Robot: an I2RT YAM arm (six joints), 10 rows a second.
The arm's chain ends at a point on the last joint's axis. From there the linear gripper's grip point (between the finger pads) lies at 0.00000 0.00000 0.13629 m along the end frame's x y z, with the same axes.
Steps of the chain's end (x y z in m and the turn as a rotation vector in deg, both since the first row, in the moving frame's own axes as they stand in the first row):
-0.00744, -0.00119, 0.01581, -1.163, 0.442, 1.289
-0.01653, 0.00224, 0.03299, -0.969, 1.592, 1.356
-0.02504, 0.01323, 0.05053, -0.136, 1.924, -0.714
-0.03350, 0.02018, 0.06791, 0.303, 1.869, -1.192
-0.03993, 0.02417, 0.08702, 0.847, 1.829, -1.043
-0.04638, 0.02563, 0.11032, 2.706, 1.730, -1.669
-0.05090, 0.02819, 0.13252, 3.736, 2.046, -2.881
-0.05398, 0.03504, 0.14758, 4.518, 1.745, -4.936
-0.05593, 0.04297, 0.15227, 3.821, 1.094, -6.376
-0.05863, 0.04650, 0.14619, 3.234, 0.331, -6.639
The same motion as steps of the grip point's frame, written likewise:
-0.00642, 0.00159, 0.01578, -1.163, 0.442, 1.289
-0.01277, 0.00459, 0.03292, -0.969, 1.592, 1.356
-0.02046, 0.01352, 0.05045, -0.136, 1.924, -0.714
-0.02906, 0.01941, 0.06784, 0.303, 1.869, -1.192
-0.03560, 0.02212, 0.08694, 0.847, 1.829, -1.043
-0.04236, 0.01914, 0.11011, 2.706, 1.730, -1.669
-0.04626, 0.01919, 0.13214, 3.736, 2.046, -2.881
-0.05030, 0.02414, 0.14709, 4.518, 1.745, -4.936
-0.05384, 0.03376, 0.15194, 3.821, 1.094, -6.376
-0.05829, 0.03878, 0.14597, 3.234, 0.331, -6.639

